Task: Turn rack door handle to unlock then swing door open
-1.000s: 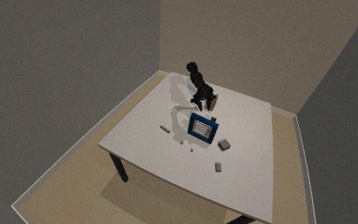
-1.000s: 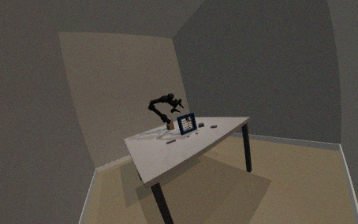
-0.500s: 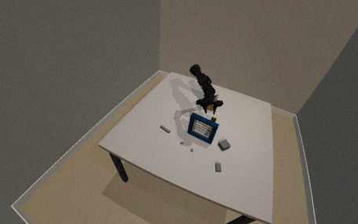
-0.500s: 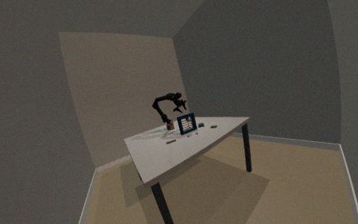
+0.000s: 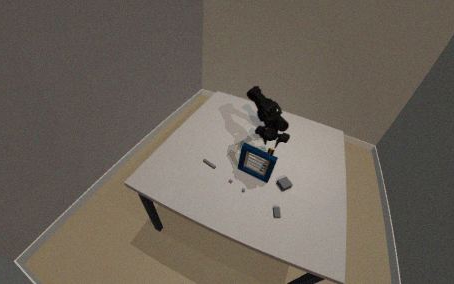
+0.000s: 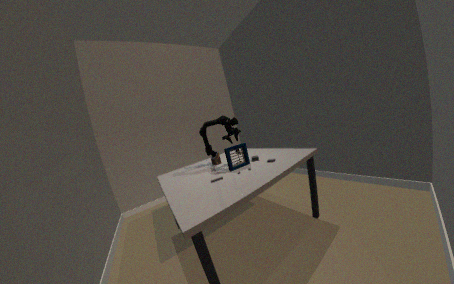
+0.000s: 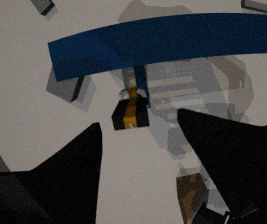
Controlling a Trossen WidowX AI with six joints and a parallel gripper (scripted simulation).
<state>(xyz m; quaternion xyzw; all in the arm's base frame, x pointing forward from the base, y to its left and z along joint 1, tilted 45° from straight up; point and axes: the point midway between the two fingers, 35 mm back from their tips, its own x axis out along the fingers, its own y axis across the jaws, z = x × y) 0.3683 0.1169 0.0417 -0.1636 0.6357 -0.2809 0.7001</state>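
Now: the upright handle 100 mm below my gripper tip, 20 mm behind it and 10 mm to the left of it. From my gripper tip the other things lie so: grey block 210 mm below, 160 mm to the left, 60 mm ahead; then grey bar 330 mm to the right, 220 mm below, 100 mm ahead.
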